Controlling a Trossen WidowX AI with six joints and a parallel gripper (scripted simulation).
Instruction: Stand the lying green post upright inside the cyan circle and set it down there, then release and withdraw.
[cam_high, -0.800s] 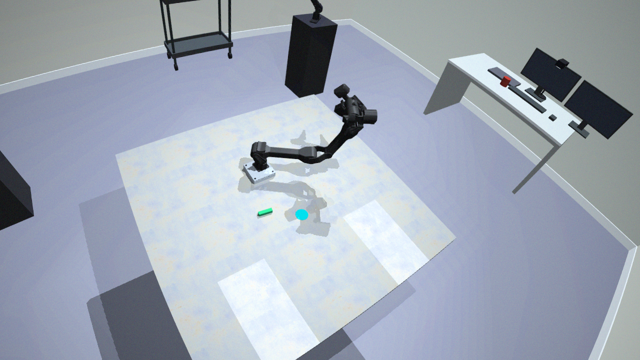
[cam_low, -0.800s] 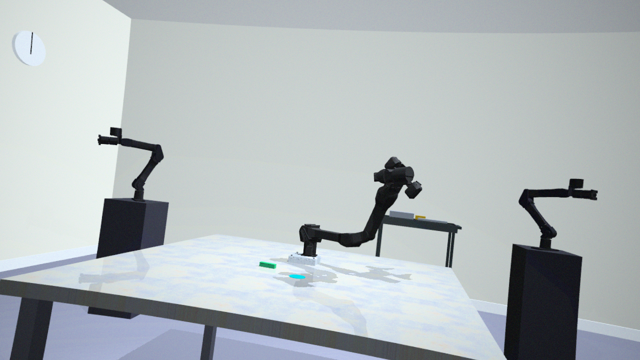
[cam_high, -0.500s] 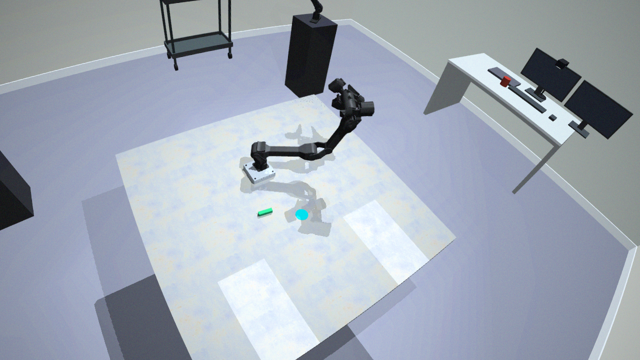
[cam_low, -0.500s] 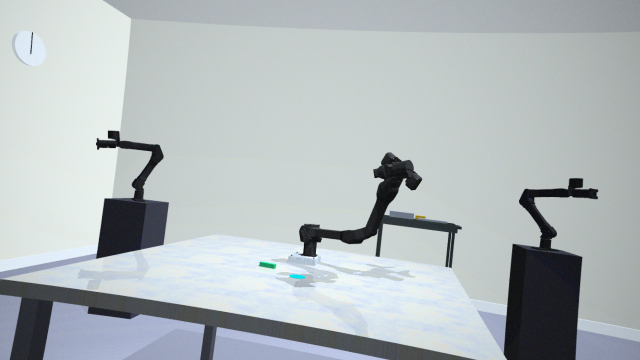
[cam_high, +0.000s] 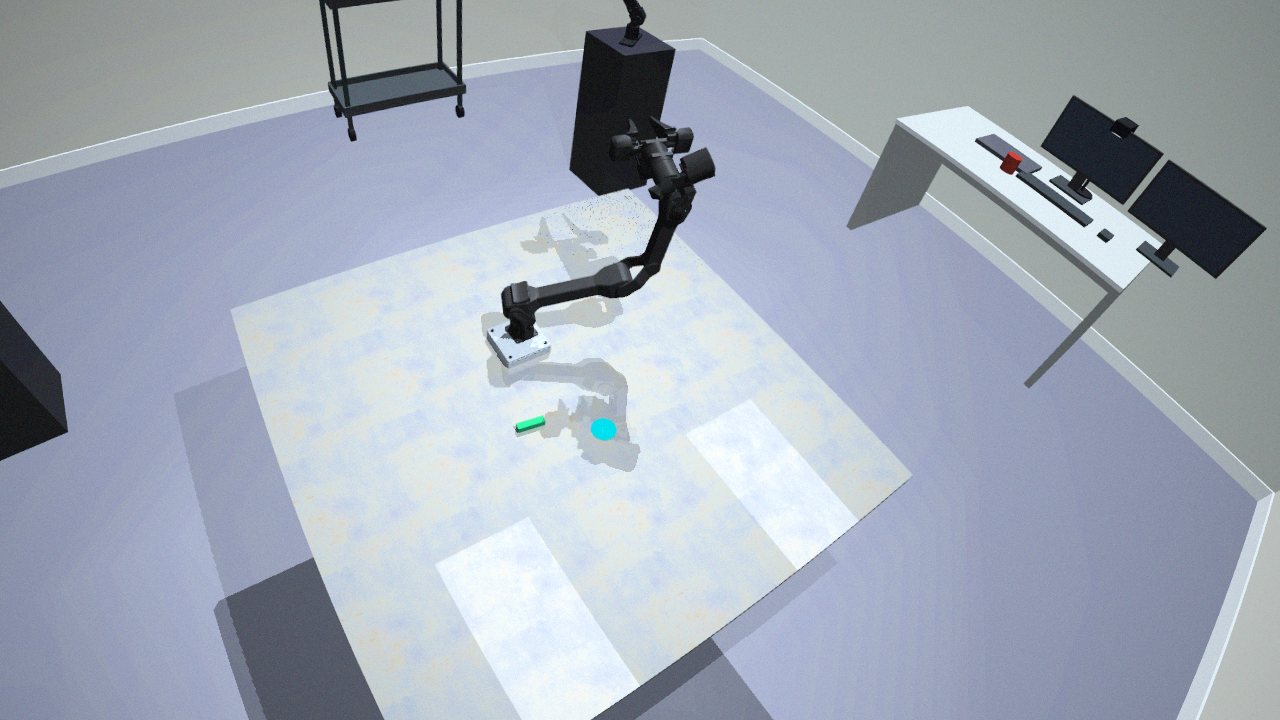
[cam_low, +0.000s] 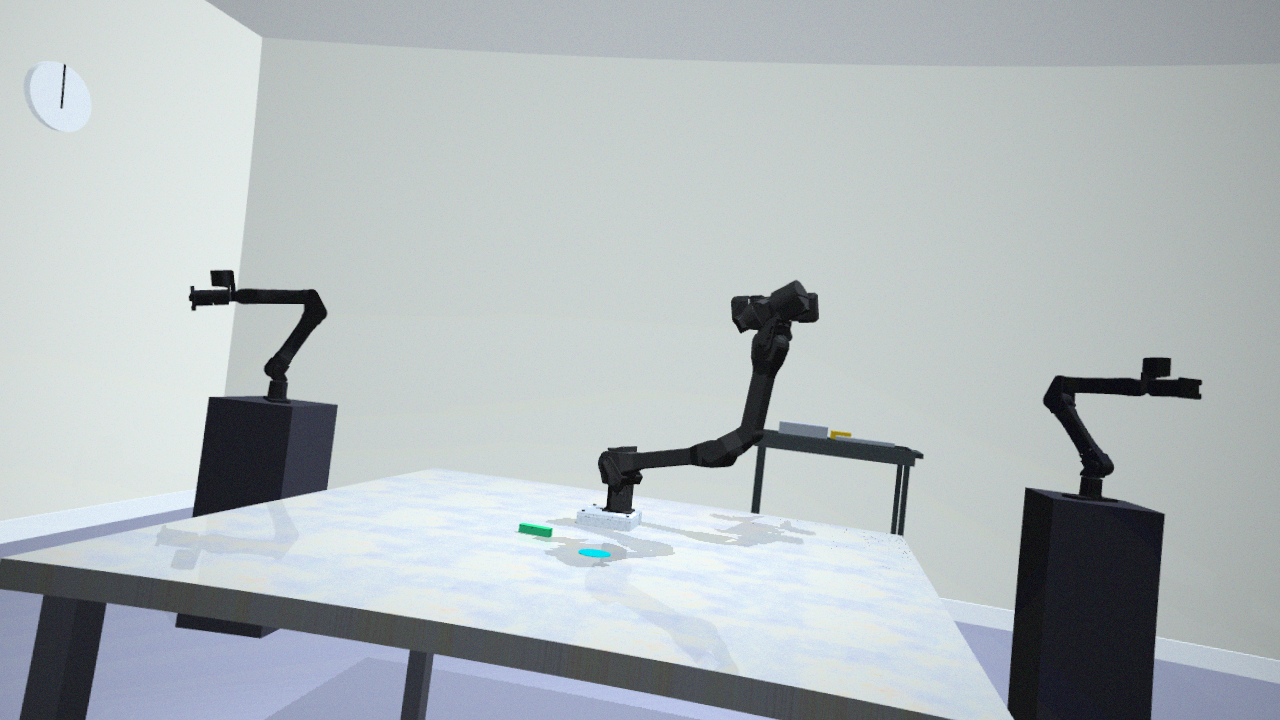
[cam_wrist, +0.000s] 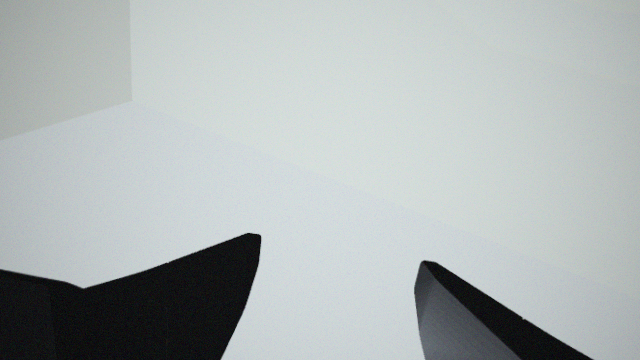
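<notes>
My gripper tip is now 52 cm above the green post, 44 cm to the left of it and 29 cm short of it. Also, from my gripper tip: cyan circle (53 cm below, 39 cm ahead, 30 cm to the right).
</notes>
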